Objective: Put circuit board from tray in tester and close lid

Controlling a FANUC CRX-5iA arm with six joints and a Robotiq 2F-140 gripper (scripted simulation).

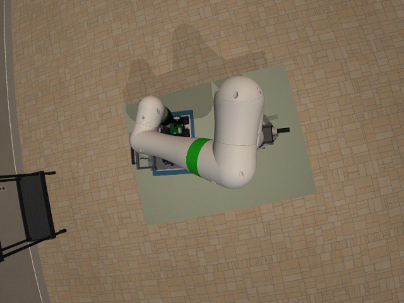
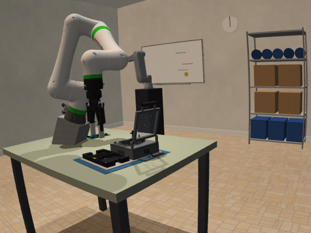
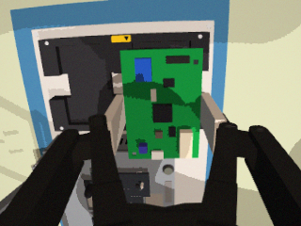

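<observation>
The green circuit board is 20 mm below my hand. Also, from my hand: lid (180 mm ahead, 180 mm to the left, 40 mm above).
</observation>
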